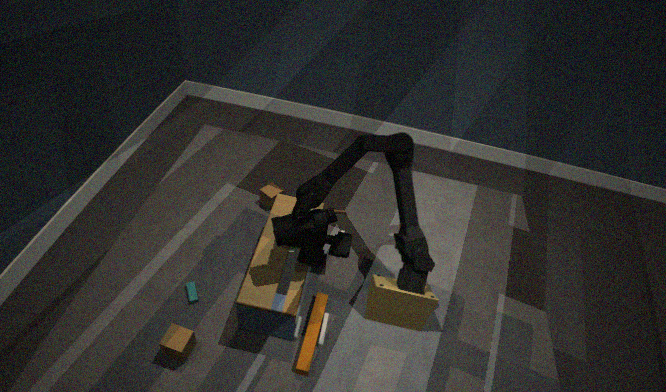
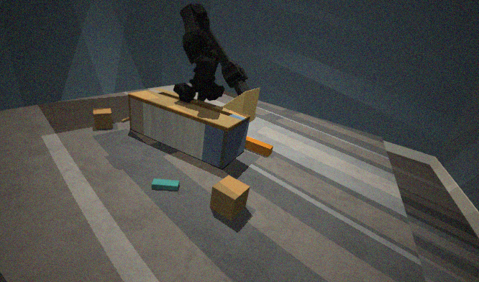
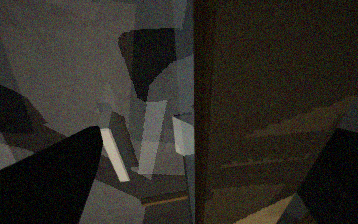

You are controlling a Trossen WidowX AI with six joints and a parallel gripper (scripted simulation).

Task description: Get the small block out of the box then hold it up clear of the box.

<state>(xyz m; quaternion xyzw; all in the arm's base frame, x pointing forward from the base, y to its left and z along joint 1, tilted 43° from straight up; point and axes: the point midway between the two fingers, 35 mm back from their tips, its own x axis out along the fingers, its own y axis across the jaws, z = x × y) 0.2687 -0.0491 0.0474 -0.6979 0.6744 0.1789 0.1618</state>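
Right now my gripper tip is 60 mm short of the green block and 20 mm to the left of it. The rest, counted from my gripper tip: orange cube (200 mm ahead, 230 mm to the right, 60 mm below); then box (30 mm ahead, 40 mm to the left, 30 mm below).
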